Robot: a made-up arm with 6 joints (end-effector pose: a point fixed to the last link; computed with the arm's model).
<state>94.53 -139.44 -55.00 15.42 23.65 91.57</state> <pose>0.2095 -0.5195 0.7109 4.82 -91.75 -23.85</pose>
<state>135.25 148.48 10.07 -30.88 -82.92 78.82</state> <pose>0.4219 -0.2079 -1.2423 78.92 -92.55 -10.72</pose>
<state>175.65 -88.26 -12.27 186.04 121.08 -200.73</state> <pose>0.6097 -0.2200 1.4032 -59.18 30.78 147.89</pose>
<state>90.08 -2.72 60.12 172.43 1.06 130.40</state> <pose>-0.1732 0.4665 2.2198 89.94 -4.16 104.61</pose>
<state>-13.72 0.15 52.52 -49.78 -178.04 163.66</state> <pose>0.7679 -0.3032 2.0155 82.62 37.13 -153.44</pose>
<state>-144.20 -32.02 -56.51 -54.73 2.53 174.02</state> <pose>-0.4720 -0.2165 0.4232 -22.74 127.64 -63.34</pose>
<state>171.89 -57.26 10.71 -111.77 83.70 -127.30</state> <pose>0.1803 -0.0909 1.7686 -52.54 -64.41 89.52</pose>
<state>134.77 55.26 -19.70 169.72 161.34 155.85</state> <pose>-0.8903 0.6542 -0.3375 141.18 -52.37 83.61</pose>
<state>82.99 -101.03 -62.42 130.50 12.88 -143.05</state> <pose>-0.1221 -0.0666 0.9034 29.07 -17.69 93.42</pose>
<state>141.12 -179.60 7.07 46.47 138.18 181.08</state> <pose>0.9683 -0.6267 -0.9339 22.71 146.07 -69.93</pose>
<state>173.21 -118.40 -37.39 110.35 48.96 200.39</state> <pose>0.7799 -0.1538 0.9858 -45.94 -11.38 -121.45</pose>
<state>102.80 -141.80 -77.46 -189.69 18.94 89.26</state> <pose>-0.1464 -0.1300 0.5857 102.49 66.96 110.68</pose>
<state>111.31 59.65 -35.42 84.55 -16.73 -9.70</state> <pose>-0.2999 0.8142 -0.4559 140.94 6.18 -102.56</pose>
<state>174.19 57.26 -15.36 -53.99 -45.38 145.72</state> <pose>-0.9751 0.2021 -0.4012 44.24 37.66 -76.40</pose>
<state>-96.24 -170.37 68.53 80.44 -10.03 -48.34</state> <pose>0.0374 0.6080 -1.7451 70.85 102.49 -27.26</pose>
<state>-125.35 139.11 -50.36 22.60 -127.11 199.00</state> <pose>0.1890 0.5442 -0.3224 43.14 -136.58 25.88</pose>
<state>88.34 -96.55 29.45 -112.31 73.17 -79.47</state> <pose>-0.1087 -1.4692 1.1813 -60.37 -27.15 -9.05</pose>
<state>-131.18 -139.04 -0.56 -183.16 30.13 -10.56</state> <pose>1.1074 1.0019 0.3168 42.41 -62.08 48.83</pose>
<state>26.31 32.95 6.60 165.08 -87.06 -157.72</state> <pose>1.3283 0.8445 0.5506 1.70 -57.38 -0.45</pose>
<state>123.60 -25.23 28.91 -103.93 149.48 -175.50</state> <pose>-0.2697 0.3302 1.9309 -60.28 47.19 24.60</pose>
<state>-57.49 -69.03 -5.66 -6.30 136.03 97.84</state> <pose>-0.3205 0.1808 1.6131 23.18 88.51 90.17</pose>
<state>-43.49 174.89 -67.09 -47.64 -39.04 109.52</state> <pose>-0.3351 0.1562 0.4176 -109.44 -61.74 -60.09</pose>
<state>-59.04 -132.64 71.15 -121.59 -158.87 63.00</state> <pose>-0.8499 1.5941 -0.7087 155.08 -59.25 10.82</pose>
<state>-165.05 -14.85 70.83 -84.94 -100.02 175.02</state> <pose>-0.0268 0.0087 2.2914 -127.13 107.03 2.93</pose>
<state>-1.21 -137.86 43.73 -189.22 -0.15 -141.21</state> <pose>-1.7782 0.2094 -0.4946 1.09 172.13 45.40</pose>
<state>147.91 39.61 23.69 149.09 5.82 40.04</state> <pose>-1.5471 0.7938 0.7301 37.36 153.28 3.59</pose>
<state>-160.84 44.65 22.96 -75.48 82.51 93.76</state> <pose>-1.5901 -0.5063 0.3221 -5.25 -34.87 116.03</pose>
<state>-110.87 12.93 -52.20 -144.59 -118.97 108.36</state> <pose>-0.0828 -0.6154 0.0542 17.90 -63.23 -34.30</pose>
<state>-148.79 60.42 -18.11 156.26 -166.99 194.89</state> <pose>-0.8616 -0.7083 -0.4187 118.19 -3.07 125.32</pose>
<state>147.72 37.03 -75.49 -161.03 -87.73 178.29</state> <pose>-0.1377 -0.1077 -0.0639 -32.51 16.99 162.72</pose>
